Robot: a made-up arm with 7 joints.
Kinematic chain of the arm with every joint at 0, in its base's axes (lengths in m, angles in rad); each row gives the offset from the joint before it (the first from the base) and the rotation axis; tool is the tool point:
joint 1: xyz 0 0 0 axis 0 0.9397 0.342
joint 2: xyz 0 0 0 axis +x
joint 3: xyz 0 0 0 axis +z
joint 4: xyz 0.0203 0 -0.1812 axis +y
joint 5: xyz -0.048 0 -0.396 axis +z
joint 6: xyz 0 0 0 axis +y
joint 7: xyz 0 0 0 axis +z
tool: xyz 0 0 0
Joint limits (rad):
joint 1: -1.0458..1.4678
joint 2: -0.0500..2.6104
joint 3: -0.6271..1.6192
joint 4: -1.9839..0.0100
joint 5: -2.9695..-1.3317
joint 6: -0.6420..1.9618
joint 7: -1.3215..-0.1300
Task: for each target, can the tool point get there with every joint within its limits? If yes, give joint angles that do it. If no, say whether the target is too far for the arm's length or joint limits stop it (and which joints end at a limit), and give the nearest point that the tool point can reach.
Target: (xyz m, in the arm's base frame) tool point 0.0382 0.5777 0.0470
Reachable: yes | joints -0.0207 1.6447 0.0993 -0.1579 -2.4891 1.0370 -0.7509
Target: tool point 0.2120 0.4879 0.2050
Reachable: yes | joints -0.3461 1.9821 -0.3689 -0.6543 -2.3562 0.0709 -0.8605
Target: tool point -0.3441 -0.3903 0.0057
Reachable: no: joint limits stop it (at a limit: joint 1, joint 2, joint 3, joint 4) | nearest point -0.3143 -0.2471 0.0798 | short by 0.164 m
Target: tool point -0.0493 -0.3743 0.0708
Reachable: no: joint limits stop it (at a limit: joint 2, joint 4) | nearest point -0.0865 -0.3096 0.2507 | short by 0.195 m
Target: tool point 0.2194 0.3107 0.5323
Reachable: no: too far | nearest point 0.1949 0.2760 0.4729 | short by 0.073 m
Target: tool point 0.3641 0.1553 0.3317
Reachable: yes | joints 0.1842 2.2333 0.6276 -1.2664 -1.7361 0.4921 -1.0463
